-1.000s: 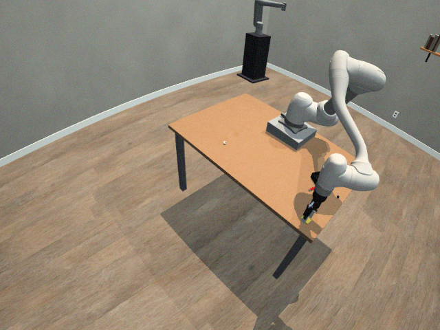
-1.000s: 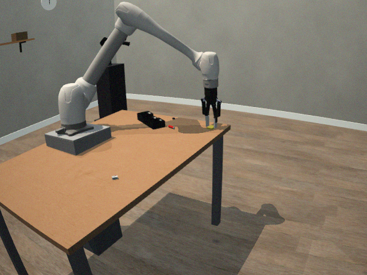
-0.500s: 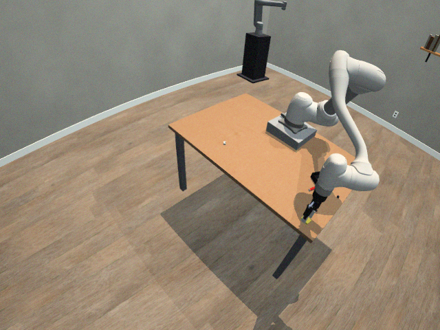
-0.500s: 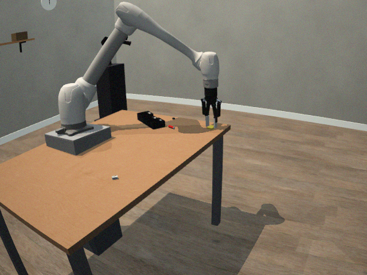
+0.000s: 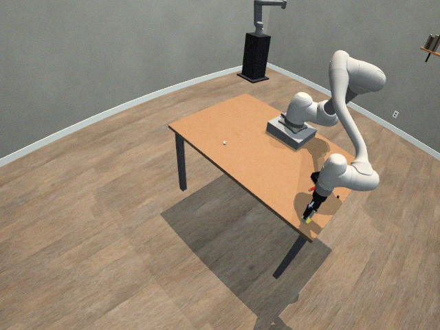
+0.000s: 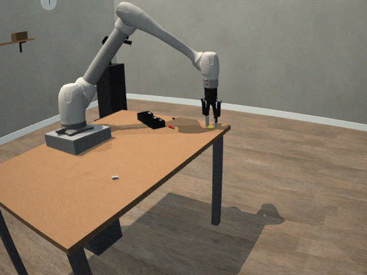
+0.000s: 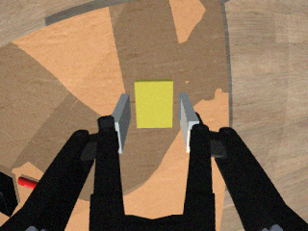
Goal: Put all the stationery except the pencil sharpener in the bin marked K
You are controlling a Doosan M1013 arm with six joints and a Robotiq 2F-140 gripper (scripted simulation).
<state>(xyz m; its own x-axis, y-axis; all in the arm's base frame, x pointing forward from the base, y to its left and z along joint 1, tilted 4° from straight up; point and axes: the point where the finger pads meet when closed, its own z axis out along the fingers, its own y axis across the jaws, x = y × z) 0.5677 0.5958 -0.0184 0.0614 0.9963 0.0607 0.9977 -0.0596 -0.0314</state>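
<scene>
Now: hand 3 cm above the yellow pad. The rest, counted from my hand: black three-compartment bin (39 cm behind, 10 cm to the right, 2 cm below); then small red cylinder (21 cm behind, 12 cm to the right, 3 cm below); then small black round thing (31 cm behind, 3 cm to the left, 3 cm below).
</scene>
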